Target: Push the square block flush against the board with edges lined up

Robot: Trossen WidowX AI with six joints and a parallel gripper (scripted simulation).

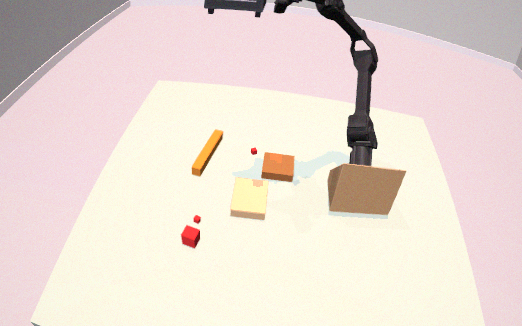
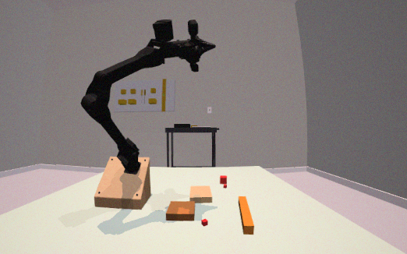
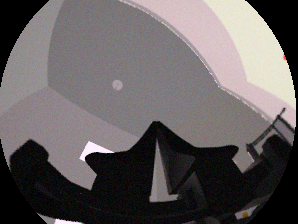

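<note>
My gripper tip is 7 cm past the cream board, 17 cm to the right of it and 64 cm above it. The rest, counted from my gripper tip: square block: 13 cm behind, 1 cm to the left, 64 cm below.
</note>
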